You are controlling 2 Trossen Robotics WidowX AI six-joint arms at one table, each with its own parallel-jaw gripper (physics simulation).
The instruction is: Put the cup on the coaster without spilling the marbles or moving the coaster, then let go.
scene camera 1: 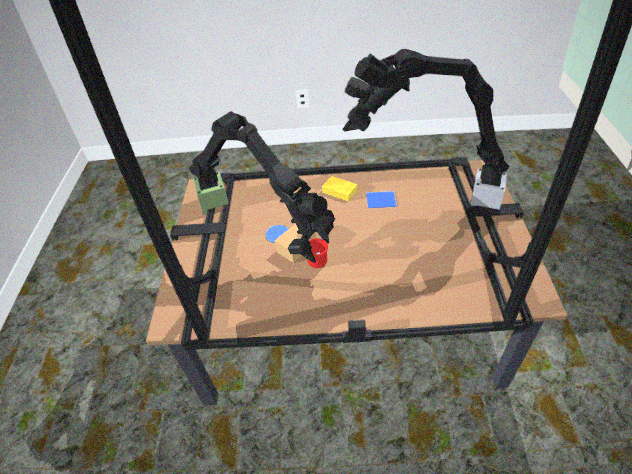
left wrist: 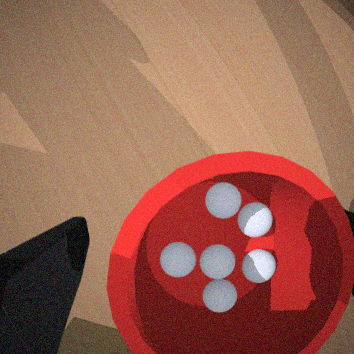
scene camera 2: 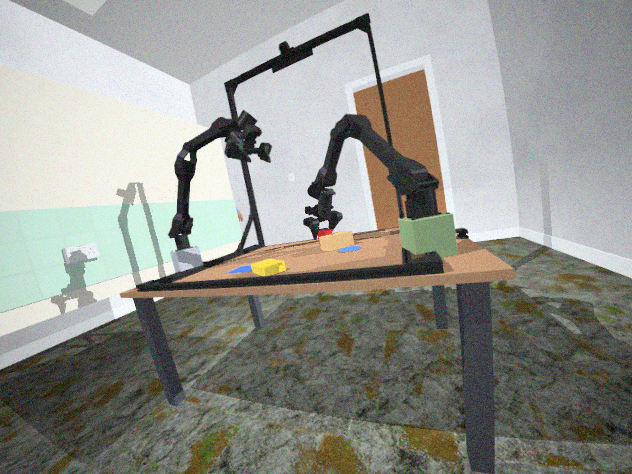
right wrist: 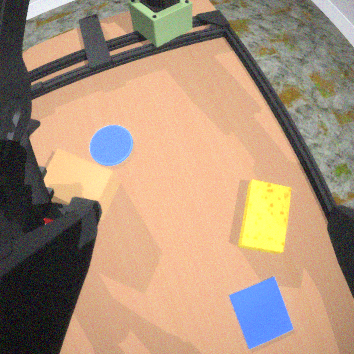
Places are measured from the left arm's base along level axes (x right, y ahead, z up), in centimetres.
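Pixels of known places: left gripper, fingertip midpoint: (scene camera 1: pixel 321 252) (left wrist: pixel 212 226); right gripper, fingertip midpoint: (scene camera 1: pixel 347 122) (scene camera 2: pixel 260 161) (right wrist: pixel 217 219); left arm's base at its link origin: (scene camera 1: pixel 208 182) (scene camera 2: pixel 423 216) (right wrist: pixel 159 0); right arm's base at its link origin: (scene camera 1: pixel 491 179) (scene camera 2: pixel 184 249).
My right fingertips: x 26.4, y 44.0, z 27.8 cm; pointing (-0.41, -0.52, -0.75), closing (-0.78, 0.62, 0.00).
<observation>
Ahead of a thing's pixels: the offset from my right fingertips to its middle. "spot": to the spot under its first point.
The red cup @[dx +15.7, dy -17.4, dz -34.3 cm] (scene camera 1: pixel 319 261) (scene camera 2: pixel 325 233) (left wrist: pixel 290 240) (right wrist: pixel 47 220) stands upright on the table with several grey marbles @[dx +15.4, dy -17.9, dz -36.2 cm] (left wrist: pixel 217 261) inside. The flat round blue coaster @[dx -1.4, dy -26.0, dz -37.5 cm] (scene camera 1: pixel 276 233) (scene camera 2: pixel 350 249) (right wrist: pixel 111 145) lies apart from the cup, beyond a tan block. My left gripper (scene camera 1: pixel 319 248) (scene camera 2: pixel 322 231) (left wrist: pixel 212 226) is open and low, its fingers on either side of the cup. In the left wrist view, one finger is well clear at the left; the other is close by the rim at the right edge, partly hidden. My right gripper (scene camera 1: pixel 352 108) (right wrist: pixel 217 219) is open and empty, high above the table.
The tan block @[dx +7.3, dy -21.8, dz -34.9 cm] (scene camera 1: pixel 287 245) (scene camera 2: pixel 336 240) (right wrist: pixel 77 175) stands between cup and coaster. A yellow sponge @[dx -13.9, dy +1.4, dz -36.2 cm] (scene camera 1: pixel 339 188) (scene camera 2: pixel 268 266) (right wrist: pixel 266 216) and a flat blue square @[spot: dx -3.3, dy +13.5, dz -37.3 cm] (scene camera 1: pixel 381 199) (scene camera 2: pixel 240 268) (right wrist: pixel 261 312) lie farther back in scene camera 1. A black frame borders the table.
</observation>
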